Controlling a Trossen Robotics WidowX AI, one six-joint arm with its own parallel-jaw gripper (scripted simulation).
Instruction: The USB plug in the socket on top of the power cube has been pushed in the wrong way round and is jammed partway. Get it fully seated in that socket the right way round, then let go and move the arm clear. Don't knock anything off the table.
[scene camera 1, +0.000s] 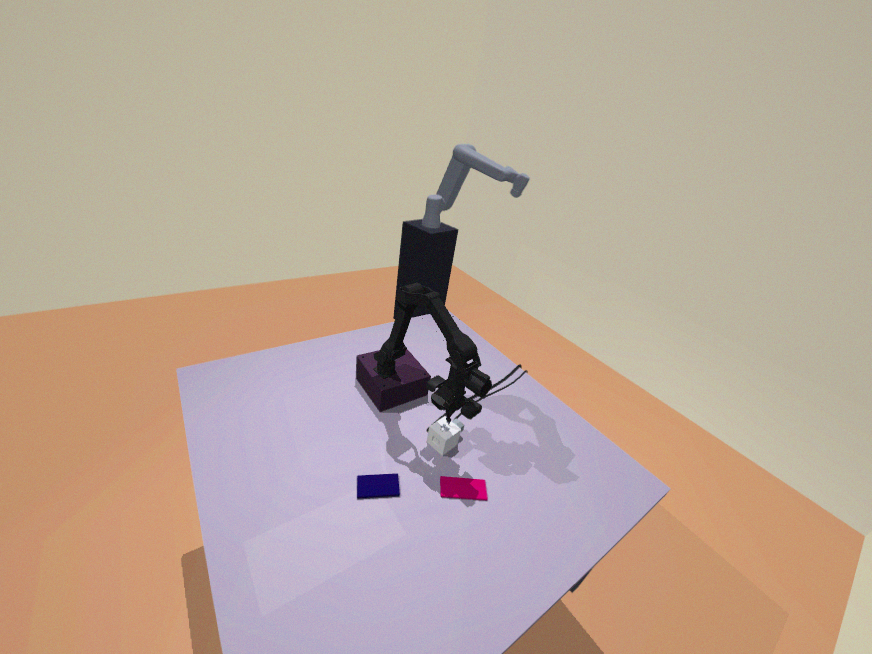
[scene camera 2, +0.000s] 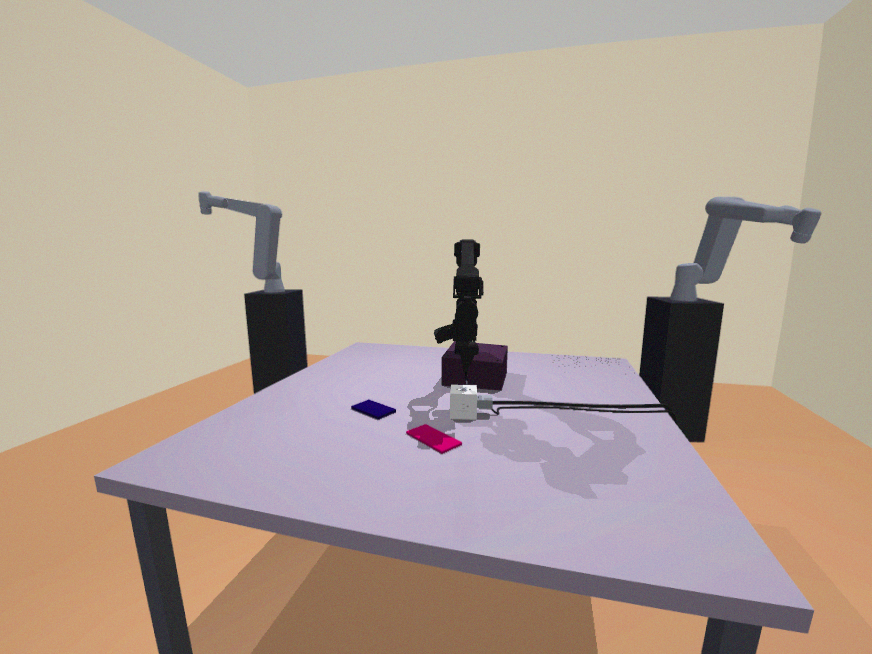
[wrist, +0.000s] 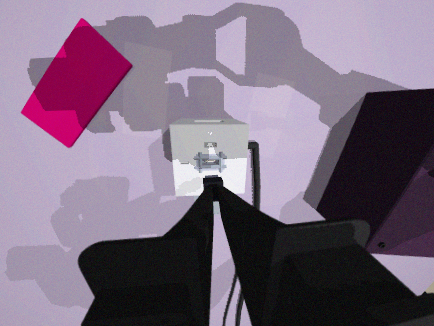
Labels:
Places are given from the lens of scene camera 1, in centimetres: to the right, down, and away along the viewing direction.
my gripper (scene camera 1: 448, 415): 4, 29, 117
magenta card (scene camera 1: 450, 487): 4, 49, 109

